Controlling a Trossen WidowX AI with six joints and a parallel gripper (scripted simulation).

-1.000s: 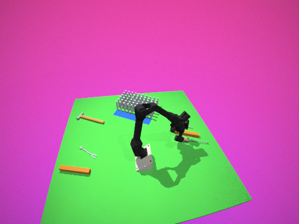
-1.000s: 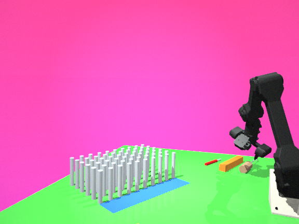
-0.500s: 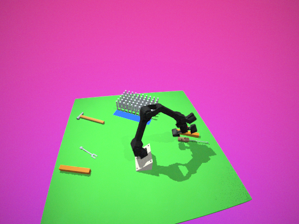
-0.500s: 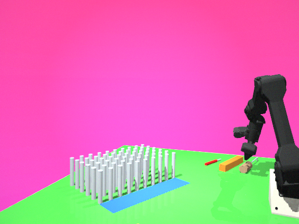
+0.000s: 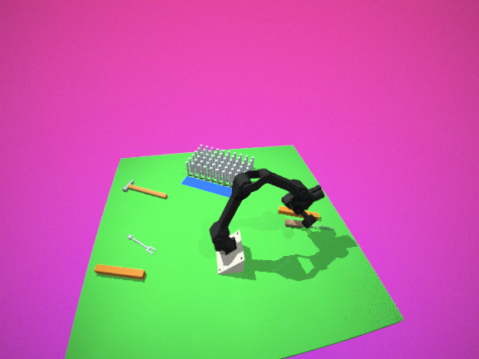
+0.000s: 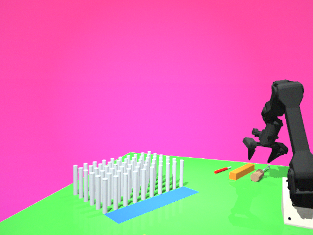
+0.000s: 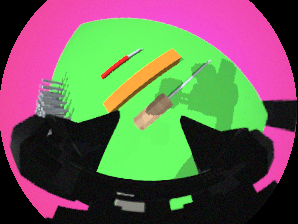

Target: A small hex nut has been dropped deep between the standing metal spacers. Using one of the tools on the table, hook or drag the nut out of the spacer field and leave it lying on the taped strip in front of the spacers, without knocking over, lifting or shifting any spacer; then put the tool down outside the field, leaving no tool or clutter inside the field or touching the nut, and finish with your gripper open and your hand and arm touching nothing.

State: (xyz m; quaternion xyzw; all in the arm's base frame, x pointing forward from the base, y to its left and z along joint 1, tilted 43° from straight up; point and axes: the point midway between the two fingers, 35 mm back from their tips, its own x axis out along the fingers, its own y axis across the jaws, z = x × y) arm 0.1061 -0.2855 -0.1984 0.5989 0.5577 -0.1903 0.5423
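Right now the hook tool is 30 mm behind my gripper tip, 100 mm to the right of it and 70 mm below it. Also, from my gripper tip: blue taped strip: 340 mm ahead, 410 mm to the left, 80 mm below; then hex nut: 510 mm ahead, 370 mm to the left, 80 mm below; then red screwdriver: 140 mm ahead, 90 mm to the right, 70 mm below.
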